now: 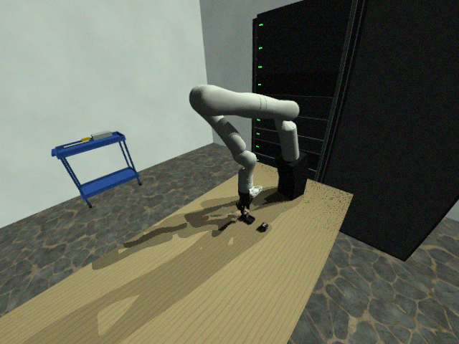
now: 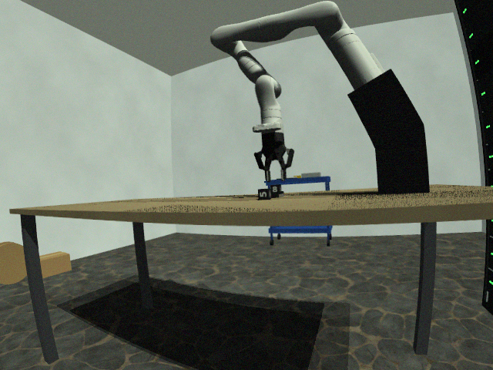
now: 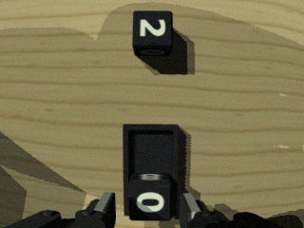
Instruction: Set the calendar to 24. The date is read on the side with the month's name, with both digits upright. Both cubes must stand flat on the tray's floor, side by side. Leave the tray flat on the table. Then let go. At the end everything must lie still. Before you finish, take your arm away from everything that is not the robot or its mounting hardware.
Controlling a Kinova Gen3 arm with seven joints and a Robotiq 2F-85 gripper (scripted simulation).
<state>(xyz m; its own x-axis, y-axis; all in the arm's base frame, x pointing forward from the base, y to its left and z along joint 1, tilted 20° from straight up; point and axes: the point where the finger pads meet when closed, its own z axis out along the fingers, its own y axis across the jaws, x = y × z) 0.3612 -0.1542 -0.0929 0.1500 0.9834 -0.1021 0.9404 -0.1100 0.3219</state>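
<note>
Now: the black cube 40 mm below my hand. From my hand the other things lie so: black tray 20 mm to the left, 60 mm below; black date cube 20 mm ahead, 120 mm to the left, 50 mm below.
</note>
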